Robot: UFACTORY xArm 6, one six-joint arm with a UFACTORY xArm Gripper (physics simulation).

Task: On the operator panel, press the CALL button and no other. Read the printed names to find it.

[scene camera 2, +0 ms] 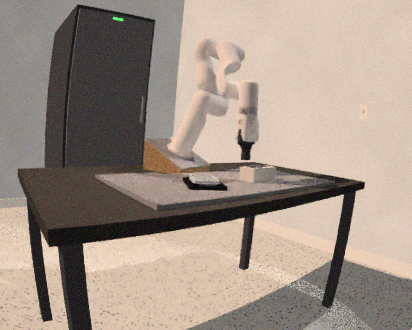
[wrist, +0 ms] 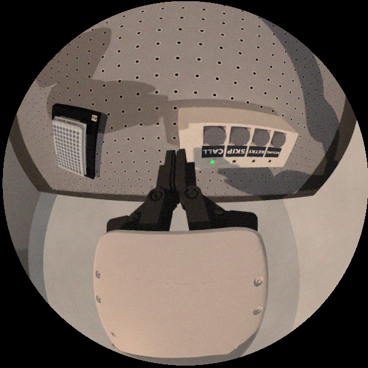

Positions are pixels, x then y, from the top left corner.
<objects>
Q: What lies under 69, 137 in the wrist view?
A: A white well plate.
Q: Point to an operator panel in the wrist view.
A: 191, 121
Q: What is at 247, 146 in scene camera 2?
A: My gripper.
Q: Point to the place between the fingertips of my gripper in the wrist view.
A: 178, 160
</objects>
